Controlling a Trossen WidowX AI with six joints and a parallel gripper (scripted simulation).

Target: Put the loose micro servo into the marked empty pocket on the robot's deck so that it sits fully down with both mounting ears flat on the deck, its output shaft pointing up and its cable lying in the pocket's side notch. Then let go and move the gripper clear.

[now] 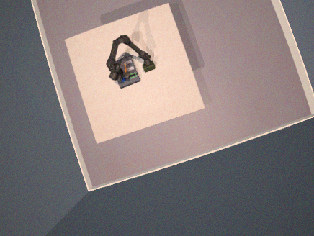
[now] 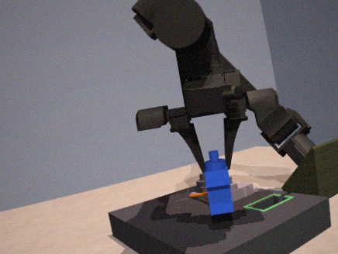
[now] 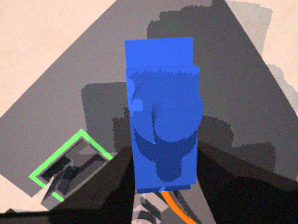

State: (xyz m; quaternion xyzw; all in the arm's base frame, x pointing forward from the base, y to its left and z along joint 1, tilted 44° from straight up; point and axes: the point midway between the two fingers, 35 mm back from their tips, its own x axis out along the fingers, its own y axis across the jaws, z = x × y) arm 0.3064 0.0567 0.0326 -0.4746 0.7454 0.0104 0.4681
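Now: gripper tip 1 cm short of the dark grey deck, 7 cm to the left of it and 10 cm above it.
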